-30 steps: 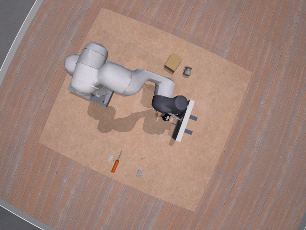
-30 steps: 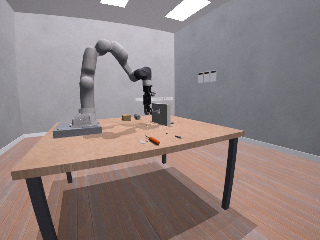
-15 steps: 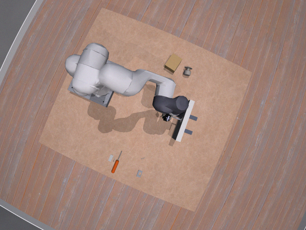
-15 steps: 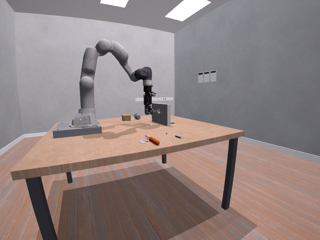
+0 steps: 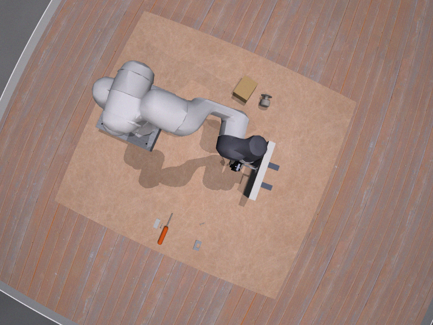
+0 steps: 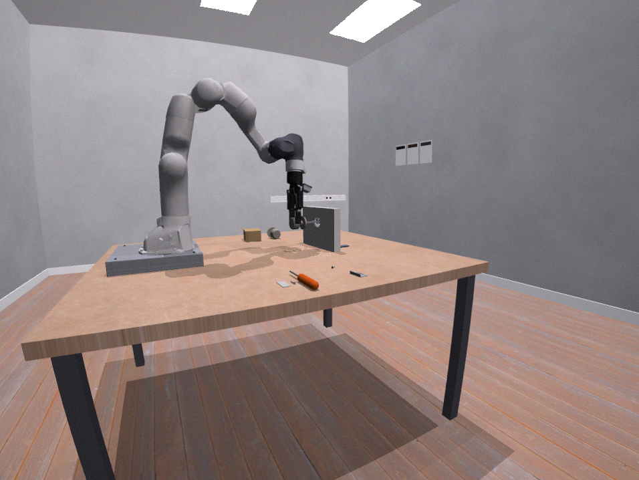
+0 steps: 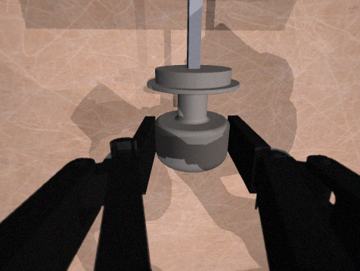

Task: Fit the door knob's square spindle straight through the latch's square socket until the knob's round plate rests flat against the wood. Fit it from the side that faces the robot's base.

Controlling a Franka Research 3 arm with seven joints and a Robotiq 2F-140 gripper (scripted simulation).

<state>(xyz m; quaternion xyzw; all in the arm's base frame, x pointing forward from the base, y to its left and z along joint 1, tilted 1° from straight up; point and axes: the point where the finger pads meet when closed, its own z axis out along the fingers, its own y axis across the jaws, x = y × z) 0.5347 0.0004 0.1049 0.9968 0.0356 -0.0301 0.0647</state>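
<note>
Right now my hand is 14 cm short of the wood slab, 1 cm to the right of it and 4 cm above it.
</note>
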